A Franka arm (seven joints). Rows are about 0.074 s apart.
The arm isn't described. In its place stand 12 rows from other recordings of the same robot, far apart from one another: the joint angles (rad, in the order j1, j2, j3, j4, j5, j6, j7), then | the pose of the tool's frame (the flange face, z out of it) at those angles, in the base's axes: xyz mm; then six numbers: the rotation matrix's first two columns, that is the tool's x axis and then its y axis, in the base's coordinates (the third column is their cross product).
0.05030, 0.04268, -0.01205, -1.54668, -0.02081, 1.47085, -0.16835 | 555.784 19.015 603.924 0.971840 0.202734 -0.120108 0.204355 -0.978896 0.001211
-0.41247, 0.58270, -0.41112, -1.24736, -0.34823, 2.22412, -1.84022 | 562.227 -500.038 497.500 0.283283 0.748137 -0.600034 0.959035 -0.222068 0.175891
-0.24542, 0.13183, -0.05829, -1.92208, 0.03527, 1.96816, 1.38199 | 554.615 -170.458 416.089 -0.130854 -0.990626 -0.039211 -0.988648 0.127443 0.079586
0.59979, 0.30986, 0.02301, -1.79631, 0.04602, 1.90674, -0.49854 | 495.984 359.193 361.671 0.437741 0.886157 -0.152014 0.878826 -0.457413 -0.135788
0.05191, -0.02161, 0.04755, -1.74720, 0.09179, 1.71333, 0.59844 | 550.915 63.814 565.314 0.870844 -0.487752 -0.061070 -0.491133 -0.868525 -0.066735
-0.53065, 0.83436, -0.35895, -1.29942, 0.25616, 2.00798, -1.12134 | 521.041 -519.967 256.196 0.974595 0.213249 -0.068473 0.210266 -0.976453 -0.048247
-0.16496, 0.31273, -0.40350, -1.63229, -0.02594, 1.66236, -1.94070 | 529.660 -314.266 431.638 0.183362 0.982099 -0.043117 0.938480 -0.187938 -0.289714
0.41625, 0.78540, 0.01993, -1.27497, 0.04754, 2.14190, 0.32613 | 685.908 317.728 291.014 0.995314 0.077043 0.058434 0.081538 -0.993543 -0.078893
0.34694, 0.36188, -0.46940, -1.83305, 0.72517, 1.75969, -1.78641 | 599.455 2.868 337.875 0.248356 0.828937 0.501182 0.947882 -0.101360 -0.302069
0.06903, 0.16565, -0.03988, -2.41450, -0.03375, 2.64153, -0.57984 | 501.922 15.229 248.596 0.801604 0.596673 0.037592 0.594596 -0.802212 0.053954
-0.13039, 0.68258, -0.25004, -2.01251, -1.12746, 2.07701, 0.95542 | 488.295 -251.736 108.186 0.906194 -0.419442 -0.053663 -0.154993 -0.447537 0.880731
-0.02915, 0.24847, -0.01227, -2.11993, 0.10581, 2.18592, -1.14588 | 551.873 -18.952 280.753 0.509055 0.860661 -0.011185 0.842836 -0.501064 -0.196372
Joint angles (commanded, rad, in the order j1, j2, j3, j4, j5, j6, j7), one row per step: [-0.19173 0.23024 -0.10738 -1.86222 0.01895 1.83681 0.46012]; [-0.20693 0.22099 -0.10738 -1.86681 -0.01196 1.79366 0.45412]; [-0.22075 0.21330 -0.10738 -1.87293 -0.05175 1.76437 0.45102]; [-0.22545 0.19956 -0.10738 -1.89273 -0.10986 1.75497 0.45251]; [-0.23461 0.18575 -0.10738 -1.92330 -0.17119 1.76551 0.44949]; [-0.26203 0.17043 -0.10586 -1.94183 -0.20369 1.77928 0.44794]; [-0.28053 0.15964 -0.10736 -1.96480 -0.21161 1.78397 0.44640]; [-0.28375 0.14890 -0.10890 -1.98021 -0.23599 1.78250 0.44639]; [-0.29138 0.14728 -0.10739 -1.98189 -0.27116 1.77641 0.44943]
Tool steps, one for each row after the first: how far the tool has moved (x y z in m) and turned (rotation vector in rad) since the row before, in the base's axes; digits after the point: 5 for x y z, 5 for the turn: [-0.01012 -0.00889 0.00102 -0.01140 0.04447 0.00487]; [-0.00894 -0.00928 0.00045 -0.02279 0.03736 0.00710]; [-0.00883 -0.00558 -0.00060 -0.04211 0.03120 0.02133]; [-0.00979 -0.00789 -0.00391 -0.04451 0.02349 0.02545]; [-0.00942 -0.01481 0.00179 -0.02601 -0.00058 -0.00571]; [-0.00994 -0.00877 -0.00336 -0.00159 0.00928 -0.01394]; [-0.00596 -0.00276 -0.00023 -0.01608 0.01345 0.00756]; [-0.00342 -0.00559 0.00059 -0.02674 0.01706 0.00829]
